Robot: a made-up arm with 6 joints.
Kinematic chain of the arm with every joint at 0, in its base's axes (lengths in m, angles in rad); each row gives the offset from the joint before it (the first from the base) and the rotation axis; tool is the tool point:
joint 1: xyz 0 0 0.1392 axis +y
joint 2: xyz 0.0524 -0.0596 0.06 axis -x
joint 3: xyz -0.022 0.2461 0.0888 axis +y
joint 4: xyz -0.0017 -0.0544 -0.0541 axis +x
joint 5: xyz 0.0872 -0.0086 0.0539 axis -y
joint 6: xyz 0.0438 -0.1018 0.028 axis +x
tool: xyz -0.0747 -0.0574 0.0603
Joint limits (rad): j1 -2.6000..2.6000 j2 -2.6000..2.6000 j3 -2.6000..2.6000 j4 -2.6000..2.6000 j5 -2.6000..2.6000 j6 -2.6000..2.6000
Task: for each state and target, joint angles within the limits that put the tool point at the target. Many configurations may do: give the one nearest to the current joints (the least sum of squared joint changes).
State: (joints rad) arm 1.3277 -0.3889 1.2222 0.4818 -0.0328 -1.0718
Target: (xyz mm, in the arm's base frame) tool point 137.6 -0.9 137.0
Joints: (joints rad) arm 1.0188 -0.1140 1.4081 0.5616 0.0893 -1.4232
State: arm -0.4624 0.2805 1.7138 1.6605 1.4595 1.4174
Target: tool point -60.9 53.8 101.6
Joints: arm -0.2550 -0.2275 1.0887 1.0273 1.5341 1.7898
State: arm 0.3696 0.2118 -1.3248 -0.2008 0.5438 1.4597
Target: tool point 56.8 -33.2 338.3
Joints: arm 0.2197 0.0764 -1.5067 -0.2013 0.4407 1.1720
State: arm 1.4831 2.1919 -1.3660 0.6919 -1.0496 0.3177
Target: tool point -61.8 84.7 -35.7
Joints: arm 1.5677 2.3496 -1.3311 0.8387 -1.1046 0.3257
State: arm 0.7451 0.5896 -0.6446 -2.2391 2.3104 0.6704
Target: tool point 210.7 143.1 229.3
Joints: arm 1.0769 0.3149 -0.5190 -1.3891 2.3676 0.2656
